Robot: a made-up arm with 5 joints.
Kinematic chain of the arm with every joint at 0, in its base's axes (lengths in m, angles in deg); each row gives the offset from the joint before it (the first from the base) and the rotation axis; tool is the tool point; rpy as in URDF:
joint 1: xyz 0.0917 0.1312 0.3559 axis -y
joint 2: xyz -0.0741 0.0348 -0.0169 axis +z
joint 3: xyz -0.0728 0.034 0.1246 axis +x
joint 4: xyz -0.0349 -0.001 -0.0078 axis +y
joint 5: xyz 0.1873 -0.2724 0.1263 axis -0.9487 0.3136 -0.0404
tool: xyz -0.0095 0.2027 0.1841 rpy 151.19 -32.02 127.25
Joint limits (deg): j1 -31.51..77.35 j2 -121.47..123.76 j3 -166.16..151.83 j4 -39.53..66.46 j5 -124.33..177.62
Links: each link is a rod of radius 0.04 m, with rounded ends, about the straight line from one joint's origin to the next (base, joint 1, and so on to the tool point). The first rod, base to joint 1, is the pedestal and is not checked.
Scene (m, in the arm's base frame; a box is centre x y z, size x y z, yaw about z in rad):
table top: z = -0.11
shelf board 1: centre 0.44 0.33 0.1 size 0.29 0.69 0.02 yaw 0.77
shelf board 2: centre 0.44 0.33 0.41 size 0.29 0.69 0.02 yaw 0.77
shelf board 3: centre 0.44 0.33 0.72 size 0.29 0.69 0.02 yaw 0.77
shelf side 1: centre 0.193 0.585 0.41 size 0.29 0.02 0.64 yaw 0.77
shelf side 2: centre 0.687 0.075 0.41 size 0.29 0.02 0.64 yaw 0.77
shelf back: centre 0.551 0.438 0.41 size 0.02 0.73 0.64 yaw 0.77
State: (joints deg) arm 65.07 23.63 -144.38 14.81 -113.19
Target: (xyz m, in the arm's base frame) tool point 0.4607 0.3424 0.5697
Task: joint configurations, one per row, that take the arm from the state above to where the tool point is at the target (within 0.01 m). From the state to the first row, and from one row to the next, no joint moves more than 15 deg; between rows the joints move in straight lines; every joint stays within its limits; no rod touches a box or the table.
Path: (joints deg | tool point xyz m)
1: 67.53 14.82 -137.28 17.54 -100.82 | -0.2053 0.6875 0.2757
2: 69.98 6.00 -130.18 20.28 -88.45 | -0.1733 0.6821 0.3798
3: 72.44 -2.81 -123.08 23.01 -76.08 | -0.1498 0.6424 0.4823
4: 74.89 -11.63 -115.98 25.75 -63.71 | -0.1358 0.5702 0.5710
5: 77.35 -20.44 -108.88 28.48 -51.34 | -0.1300 0.4722 0.6339
6: 72.24 -27.26 -123.04 32.46 -43.77 | 0.0146 0.4139 0.6739
7: 67.13 -34.09 -137.21 36.43 -36.19 | 0.1327 0.3224 0.6683
8: 62.01 -40.91 -151.38 40.40 -28.61 | 0.2066 0.2178 0.6274
9: 56.90 -47.73 -165.54 44.38 -21.03 | 0.2306 0.1193 0.5697
10: 50.59 -50.17 -165.01 41.98 -35.84 | 0.3026 0.1589 0.5738
11: 44.27 -52.62 -164.47 39.58 -50.65 | 0.3622 0.2054 0.5719
12: 37.96 -55.06 -163.94 37.18 -65.46 | 0.4079 0.2545 0.5684
13: 31.64 -57.50 -163.40 34.78 -80.26 | 0.4402 0.3016 0.5668
14: 25.33 -59.94 -162.86 32.39 -95.07 | 0.4607 0.3424 0.5698

